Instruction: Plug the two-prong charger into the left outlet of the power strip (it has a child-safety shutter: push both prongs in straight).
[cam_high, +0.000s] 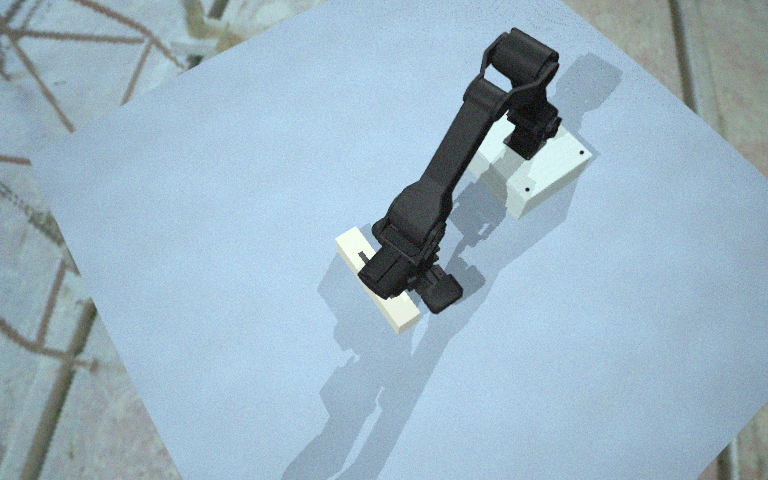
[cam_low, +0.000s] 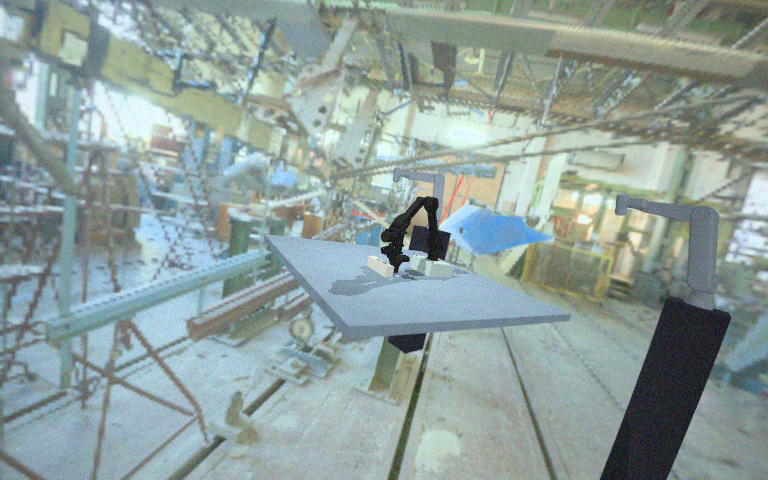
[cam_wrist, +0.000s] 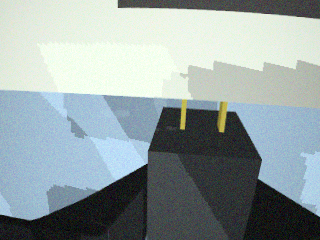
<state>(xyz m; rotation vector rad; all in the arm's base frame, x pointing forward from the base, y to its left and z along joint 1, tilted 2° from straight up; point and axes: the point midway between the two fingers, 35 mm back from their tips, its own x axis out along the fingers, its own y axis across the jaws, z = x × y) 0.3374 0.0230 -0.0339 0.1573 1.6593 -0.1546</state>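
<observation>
The dark grey charger lies 20 mm ahead of my gripper tip and 10 mm above it.
</observation>
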